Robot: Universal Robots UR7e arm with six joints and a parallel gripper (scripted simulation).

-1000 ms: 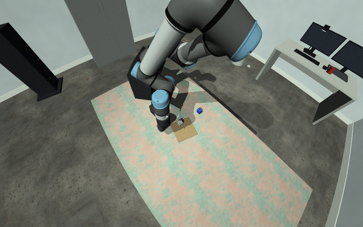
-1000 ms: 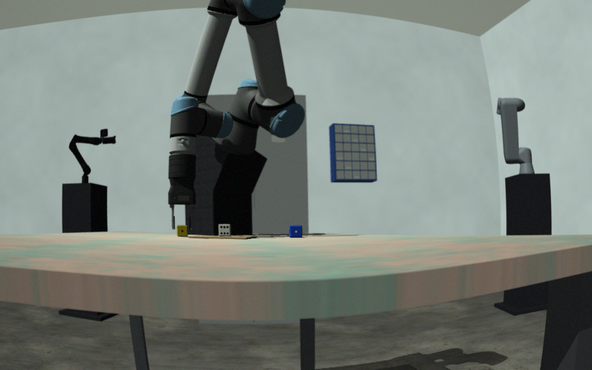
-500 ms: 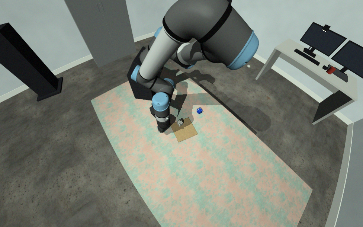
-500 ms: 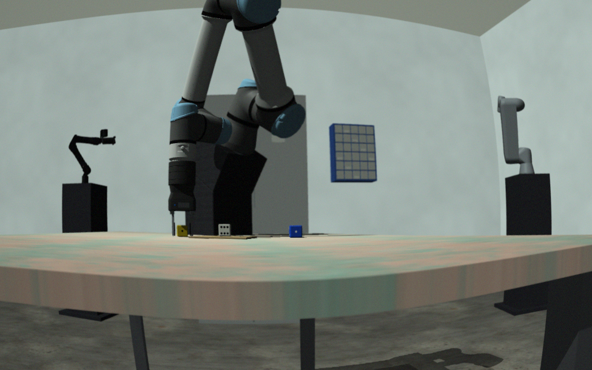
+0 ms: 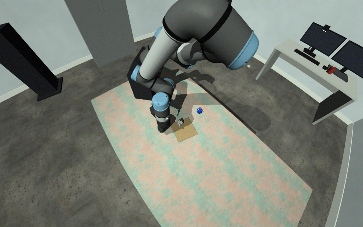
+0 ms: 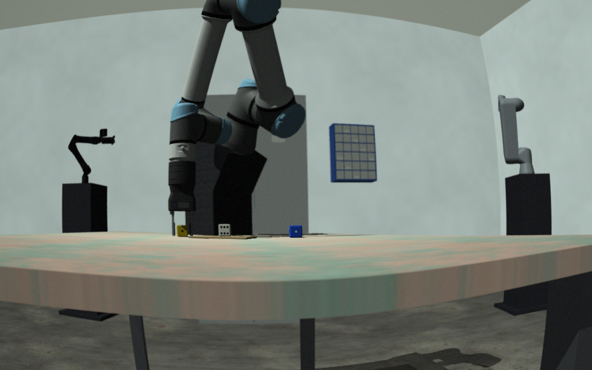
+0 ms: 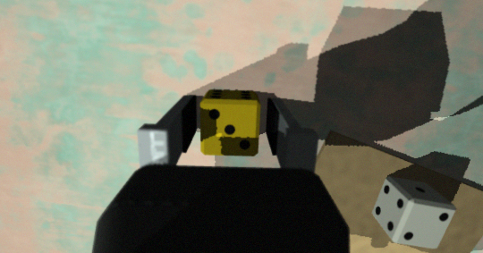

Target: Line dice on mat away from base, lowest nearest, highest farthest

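Now: hand right at the yellow die. Round my hand: white die 2 cm ahead, 12 cm to the left; then blue die 1 cm behind, 30 cm to the left; then tan mat 6 cm ahead, 13 cm to the left, 2 cm below.
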